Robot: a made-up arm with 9 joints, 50 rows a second.
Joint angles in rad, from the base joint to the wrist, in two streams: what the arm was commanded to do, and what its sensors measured. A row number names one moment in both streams.
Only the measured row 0 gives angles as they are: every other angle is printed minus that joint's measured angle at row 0.
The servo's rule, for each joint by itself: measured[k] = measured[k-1] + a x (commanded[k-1-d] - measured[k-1]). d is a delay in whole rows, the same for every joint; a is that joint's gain. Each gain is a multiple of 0.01, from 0.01 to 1. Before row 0 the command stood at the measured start. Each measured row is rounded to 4 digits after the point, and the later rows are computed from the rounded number. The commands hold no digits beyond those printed.
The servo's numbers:
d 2
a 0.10 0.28 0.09 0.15 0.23 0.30 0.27 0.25 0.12
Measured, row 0:
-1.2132, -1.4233, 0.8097, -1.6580, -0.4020, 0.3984, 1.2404, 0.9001, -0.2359
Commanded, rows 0 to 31:
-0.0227, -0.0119, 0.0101, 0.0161, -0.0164, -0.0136, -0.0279, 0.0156, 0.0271
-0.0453, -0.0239, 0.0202, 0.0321, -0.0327, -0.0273, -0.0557, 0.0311, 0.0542
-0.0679, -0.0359, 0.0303, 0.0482, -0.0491, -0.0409, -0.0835, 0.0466, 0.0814
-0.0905, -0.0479, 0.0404, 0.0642, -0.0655, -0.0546, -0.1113, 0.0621, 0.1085
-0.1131, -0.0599, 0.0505, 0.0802, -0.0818, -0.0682, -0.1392, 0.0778, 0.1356
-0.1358, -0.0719, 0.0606, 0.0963, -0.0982, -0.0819, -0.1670, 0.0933, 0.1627
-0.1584, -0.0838, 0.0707, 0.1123, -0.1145, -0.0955, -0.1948, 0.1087, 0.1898
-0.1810, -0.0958, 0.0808, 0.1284, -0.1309, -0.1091, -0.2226, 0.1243, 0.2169
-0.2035, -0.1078, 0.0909, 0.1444, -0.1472, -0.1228, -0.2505, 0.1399, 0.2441
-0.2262, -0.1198, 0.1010, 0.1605, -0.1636, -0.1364, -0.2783, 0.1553, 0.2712
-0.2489, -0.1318, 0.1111, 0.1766, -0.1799, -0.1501, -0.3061, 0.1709, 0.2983
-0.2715, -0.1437, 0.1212, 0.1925, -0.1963, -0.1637, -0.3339, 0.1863, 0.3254
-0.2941, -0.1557, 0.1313, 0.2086, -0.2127, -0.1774, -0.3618, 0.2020, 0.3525
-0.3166, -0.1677, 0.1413, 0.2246, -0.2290, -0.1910, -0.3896, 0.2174, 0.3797
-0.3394, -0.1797, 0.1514, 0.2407, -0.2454, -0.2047, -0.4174, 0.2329, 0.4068
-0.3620, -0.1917, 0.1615, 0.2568, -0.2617, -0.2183, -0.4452, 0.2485, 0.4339
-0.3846, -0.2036, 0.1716, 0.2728, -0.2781, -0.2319, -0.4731, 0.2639, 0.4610
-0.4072, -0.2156, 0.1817, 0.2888, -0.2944, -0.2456, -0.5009, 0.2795, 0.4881
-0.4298, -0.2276, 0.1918, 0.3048, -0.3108, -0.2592, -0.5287, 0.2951, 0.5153
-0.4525, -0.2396, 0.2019, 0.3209, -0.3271, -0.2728, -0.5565, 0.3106, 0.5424
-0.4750, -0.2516, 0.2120, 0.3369, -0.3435, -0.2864, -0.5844, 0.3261, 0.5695
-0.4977, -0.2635, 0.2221, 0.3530, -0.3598, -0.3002, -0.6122, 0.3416, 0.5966
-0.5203, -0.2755, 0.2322, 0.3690, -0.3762, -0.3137, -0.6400, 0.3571, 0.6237
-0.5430, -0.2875, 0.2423, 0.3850, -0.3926, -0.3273, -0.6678, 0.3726, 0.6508
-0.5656, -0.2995, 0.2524, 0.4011, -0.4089, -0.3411, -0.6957, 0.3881, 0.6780
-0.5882, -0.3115, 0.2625, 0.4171, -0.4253, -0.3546, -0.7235, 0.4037, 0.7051
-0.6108, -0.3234, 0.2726, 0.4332, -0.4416, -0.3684, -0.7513, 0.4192, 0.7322
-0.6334, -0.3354, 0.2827, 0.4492, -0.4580, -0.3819, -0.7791, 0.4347, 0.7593
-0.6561, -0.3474, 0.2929, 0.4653, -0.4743, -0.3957, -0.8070, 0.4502, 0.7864
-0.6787, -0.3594, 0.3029, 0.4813, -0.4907, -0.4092, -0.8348, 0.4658, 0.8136
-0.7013, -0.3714, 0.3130, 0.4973, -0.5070, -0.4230, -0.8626, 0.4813, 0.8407
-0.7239, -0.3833, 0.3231, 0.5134, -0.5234, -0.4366, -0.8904, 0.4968, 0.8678
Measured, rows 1 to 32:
0.0000, 0.0000, 0.0000, 0.0000, 0.0000, 0.0000, 0.0000, 0.0000, 0.0000
0.0000, 0.0000, 0.0000, 0.0000, 0.0000, 0.0000, 0.0000, 0.0000, 0.0000
-0.0023, -0.0033, 0.0009, 0.0024, -0.0038, -0.0041, -0.0075, 0.0039, 0.0033
-0.0066, -0.0091, 0.0026, 0.0069, -0.0104, -0.0111, -0.0205, 0.0107, 0.0094
-0.0127, -0.0166, 0.0051, 0.0131, -0.0193, -0.0200, -0.0375, 0.0197, 0.0180
-0.0205, -0.0254, 0.0083, 0.0208, -0.0299, -0.0304, -0.0574, 0.0303, 0.0289
-0.0298, -0.0351, 0.0121, 0.0297, -0.0418, -0.0417, -0.0795, 0.0422, 0.0417
-0.0404, -0.0454, 0.0165, 0.0397, -0.0548, -0.0538, -0.1031, 0.0550, 0.0562
-0.0522, -0.0562, 0.0214, 0.0506, -0.0685, -0.0663, -0.1279, 0.0684, 0.0722
-0.0651, -0.0673, 0.0267, 0.0623, -0.0829, -0.0791, -0.1535, 0.0824, 0.0896
-0.0789, -0.0786, 0.0325, 0.0746, -0.0977, -0.0922, -0.1797, 0.0968, 0.1081
-0.0936, -0.0901, 0.0387, 0.0875, -0.1129, -0.1055, -0.2063, 0.1114, 0.1277
-0.1091, -0.1018, 0.0452, 0.1009, -0.1283, -0.1189, -0.2332, 0.1263, 0.1482
-0.1253, -0.1135, 0.0520, 0.1146, -0.1439, -0.1323, -0.2604, 0.1413, 0.1695
-0.1422, -0.1253, 0.0591, 0.1287, -0.1597, -0.1458, -0.2878, 0.1565, 0.1915
-0.1596, -0.1372, 0.0665, 0.1431, -0.1756, -0.1594, -0.3153, 0.1717, 0.2141
-0.1776, -0.1491, 0.0741, 0.1577, -0.1917, -0.1730, -0.3429, 0.1870, 0.2372
-0.1960, -0.1610, 0.0820, 0.1726, -0.2078, -0.1866, -0.3705, 0.2024, 0.2608
-0.2149, -0.1729, 0.0901, 0.1876, -0.2240, -0.2002, -0.3982, 0.2178, 0.2848
-0.2341, -0.1849, 0.0983, 0.2028, -0.2402, -0.2138, -0.4259, 0.2332, 0.3092
-0.2537, -0.1969, 0.1067, 0.2181, -0.2564, -0.2274, -0.4537, 0.2487, 0.3339
-0.2736, -0.2089, 0.1153, 0.2335, -0.2727, -0.2410, -0.4815, 0.2642, 0.3589
-0.2937, -0.2209, 0.1240, 0.2490, -0.2890, -0.2546, -0.5093, 0.2797, 0.3842
-0.3141, -0.2328, 0.1328, 0.2646, -0.3053, -0.2683, -0.5371, 0.2952, 0.4097
-0.3347, -0.2448, 0.1417, 0.2803, -0.3216, -0.2819, -0.5649, 0.3107, 0.4354
-0.3555, -0.2568, 0.1508, 0.2960, -0.3379, -0.2955, -0.5927, 0.3262, 0.4612
-0.3765, -0.2688, 0.1599, 0.3118, -0.3542, -0.3092, -0.6205, 0.3417, 0.4872
-0.3977, -0.2808, 0.1691, 0.3276, -0.3706, -0.3228, -0.6483, 0.3572, 0.5133
-0.4190, -0.2927, 0.1784, 0.3434, -0.3869, -0.3365, -0.6761, 0.3727, 0.5396
-0.4404, -0.3047, 0.1878, 0.3593, -0.4033, -0.3501, -0.7039, 0.3882, 0.5660
-0.4620, -0.3167, 0.1973, 0.3752, -0.4196, -0.3638, -0.7317, 0.4037, 0.5924
-0.4837, -0.3287, 0.2068, 0.3911, -0.4360, -0.3774, -0.7595, 0.4192, 0.6189

